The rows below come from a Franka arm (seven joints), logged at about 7 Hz.
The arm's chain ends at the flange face. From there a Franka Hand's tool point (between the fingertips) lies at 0.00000 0.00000 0.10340 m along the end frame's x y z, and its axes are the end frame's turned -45 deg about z.
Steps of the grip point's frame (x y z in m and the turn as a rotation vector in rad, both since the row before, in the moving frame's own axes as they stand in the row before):
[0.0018 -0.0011 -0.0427 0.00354 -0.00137 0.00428]
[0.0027 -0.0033 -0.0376 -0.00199 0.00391 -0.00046]
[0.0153 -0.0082 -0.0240 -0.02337 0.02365 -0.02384]
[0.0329 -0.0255 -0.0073 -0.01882 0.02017 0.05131]
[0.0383 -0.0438 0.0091 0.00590 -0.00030 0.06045]
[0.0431 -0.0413 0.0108 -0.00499 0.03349 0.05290]
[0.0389 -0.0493 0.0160 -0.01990 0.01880 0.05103]
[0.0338 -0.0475 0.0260 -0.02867 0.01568 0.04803]
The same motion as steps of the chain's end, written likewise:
[0.0009 -0.0019 -0.0427 0.00153 -0.00347 0.00428]
[-0.0009 -0.0041 -0.0376 0.00136 0.00417 -0.00046]
[0.0016 -0.0166 -0.0239 0.00020 0.03325 -0.02384]
[0.0024 -0.0413 -0.0073 0.00095 0.02757 0.05131]
[-0.0034 -0.0576 0.0091 0.00396 -0.00438 0.06045]
[-0.0016 -0.0577 0.0109 0.02015 0.02721 0.05290]
[-0.0102 -0.0625 0.0160 -0.00078 0.02737 0.05103]
[-0.0129 -0.0585 0.0261 -0.00919 0.03136 0.04803]

